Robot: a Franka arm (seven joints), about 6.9 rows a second.
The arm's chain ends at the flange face. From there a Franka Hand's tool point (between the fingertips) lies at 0.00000 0.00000 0.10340 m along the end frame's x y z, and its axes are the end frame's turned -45 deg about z.
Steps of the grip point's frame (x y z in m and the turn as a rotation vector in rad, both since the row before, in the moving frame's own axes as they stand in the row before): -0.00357 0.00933 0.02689 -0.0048 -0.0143 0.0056; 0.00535 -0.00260 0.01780 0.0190 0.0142 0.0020; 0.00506 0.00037 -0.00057 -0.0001 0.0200 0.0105; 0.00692 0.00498 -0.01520 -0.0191 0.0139 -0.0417
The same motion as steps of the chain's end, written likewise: 0.00477 0.00773 0.02690 -0.0135 -0.0067 0.0056; 0.00229 -0.00319 0.01783 0.0235 -0.0034 0.0020; 0.00236 -0.00187 -0.00055 0.0141 0.0142 0.0105; 0.00599 -0.00170 -0.01517 -0.0037 0.0233 -0.0417
